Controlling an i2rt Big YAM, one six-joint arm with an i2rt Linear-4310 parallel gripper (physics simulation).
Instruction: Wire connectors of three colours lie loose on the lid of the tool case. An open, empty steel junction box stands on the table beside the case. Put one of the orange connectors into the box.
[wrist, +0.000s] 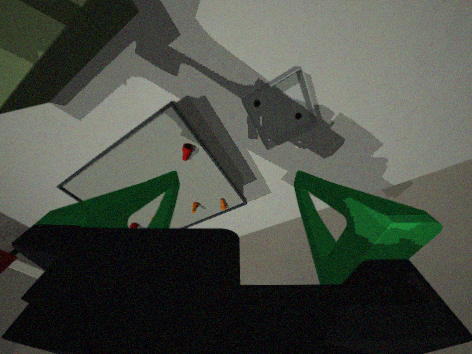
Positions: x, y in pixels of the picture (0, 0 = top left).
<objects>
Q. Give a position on a steel junction box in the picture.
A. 282, 109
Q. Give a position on a tool case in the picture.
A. At 153, 148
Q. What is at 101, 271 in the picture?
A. The gripper.
</objects>
